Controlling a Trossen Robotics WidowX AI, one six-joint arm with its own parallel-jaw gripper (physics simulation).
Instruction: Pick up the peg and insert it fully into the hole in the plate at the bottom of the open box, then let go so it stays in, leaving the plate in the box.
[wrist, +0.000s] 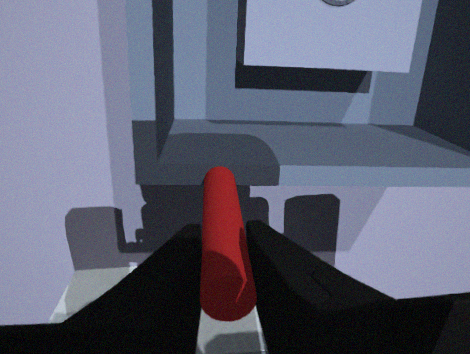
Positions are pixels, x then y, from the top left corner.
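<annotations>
Gripper (224, 236) 11 cm from the lens. A red peg (227, 290) is 9 cm from the lens and a pale square plate (385, 43) is 21 cm from the lens; the marked spots on the peg and the plate are 16 cm apart. A box (194, 106) is 24 cm from the lens. The red peg is nearer to the lens than the box.
</annotations>
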